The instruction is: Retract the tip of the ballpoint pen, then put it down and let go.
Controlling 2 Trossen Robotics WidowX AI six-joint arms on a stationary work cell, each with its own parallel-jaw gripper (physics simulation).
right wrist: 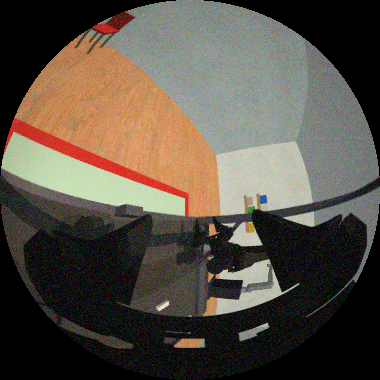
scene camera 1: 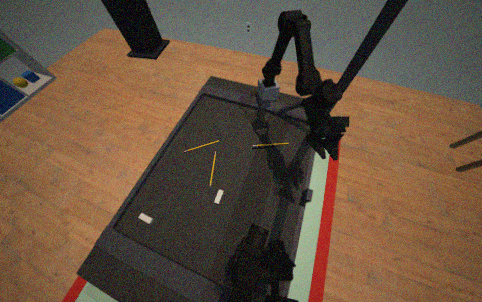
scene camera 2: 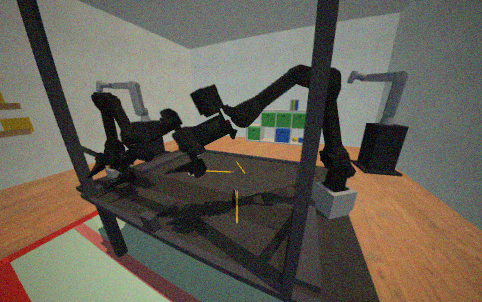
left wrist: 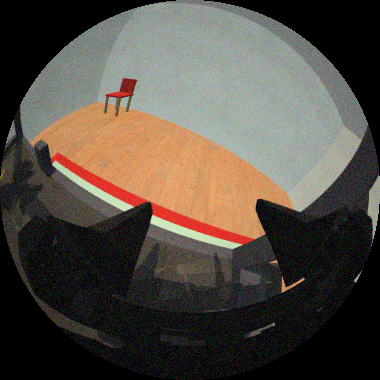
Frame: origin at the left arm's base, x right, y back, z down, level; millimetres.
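Seen in the pictures: left gripper, fingertip midpoint: point(right wrist: 204, 217) point(scene camera 1: 296, 283) point(scene camera 2: 96, 183) point(left wrist: 205, 205); right gripper, fingertip midpoint: point(right wrist: 203, 217) point(scene camera 1: 329, 159) point(scene camera 2: 156, 158); right arm's base, link origin: point(scene camera 1: 268, 83) point(scene camera 2: 334, 186).
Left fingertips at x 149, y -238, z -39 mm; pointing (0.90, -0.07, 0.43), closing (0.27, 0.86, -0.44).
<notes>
Offsets run from my left fingertips to a thing's top centre. "*": to the spot under its first point. Level surfaces: height alone.
The ballpoint pen, yellow with a dark end {* dy -476, dx -281, dz +99 mm} point(scene camera 1: 270, 145) point(scene camera 2: 237, 207), lies on the dark table {dz +99 mm} point(scene camera 1: 170, 187) towards the back right in scene camera 1. It is too small to tell whether its tip is out. My right gripper point(scene camera 1: 329, 156) is open and empty, raised near the table's right edge in scene camera 1, apart from the pen. My left gripper point(scene camera 1: 292, 282) point(left wrist: 205, 205) is open and empty at the bottom of scene camera 1, far from the pen. The pen does not show clearly in either wrist view.
Two yellow pencil-like sticks {dy -302, dx -600, dz +92 mm} point(scene camera 1: 201, 146) {dy -221, dx -478, dz +90 mm} point(scene camera 1: 213, 169) lie left of the pen in scene camera 1. Two white blocks {dy -122, dx -379, dz +87 mm} point(scene camera 1: 219, 196) {dy +109, dx -611, dz +87 mm} point(scene camera 1: 145, 218) lie nearer the front. A small dark block {dy -302, dx -39, dz +42 mm} point(scene camera 1: 306, 196) sits at the right edge. A frame post {* dy -716, dx -94, dz -335 mm} point(scene camera 1: 372, 45) point(scene camera 2: 316, 100) stands beside the right arm.
</notes>
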